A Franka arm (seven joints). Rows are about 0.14 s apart.
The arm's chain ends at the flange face. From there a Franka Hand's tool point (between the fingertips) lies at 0.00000 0.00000 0.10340 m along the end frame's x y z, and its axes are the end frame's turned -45 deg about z.
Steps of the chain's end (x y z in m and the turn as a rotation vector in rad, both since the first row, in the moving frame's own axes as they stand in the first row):
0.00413 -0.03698 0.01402 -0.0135 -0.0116 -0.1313
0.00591 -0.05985 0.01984 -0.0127 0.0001 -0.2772
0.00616 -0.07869 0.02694 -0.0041 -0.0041 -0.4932
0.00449 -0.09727 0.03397 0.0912 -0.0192 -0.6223
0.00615 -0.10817 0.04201 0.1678 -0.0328 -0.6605
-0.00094 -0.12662 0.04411 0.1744 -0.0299 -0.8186
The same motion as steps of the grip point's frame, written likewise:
0.02725 -0.02297 0.01400 -0.0013 -0.0177 -0.1313
0.04572 -0.03709 0.01983 -0.0091 -0.0089 -0.2772
0.05942 -0.05114 0.02694 0.0000 -0.0058 -0.4932
0.07445 -0.07474 0.03354 0.0781 0.0509 -0.6223
0.08530 -0.08883 0.04056 0.1418 0.0955 -0.6605
0.09248 -0.10753 0.04258 0.1445 0.1022 -0.8186

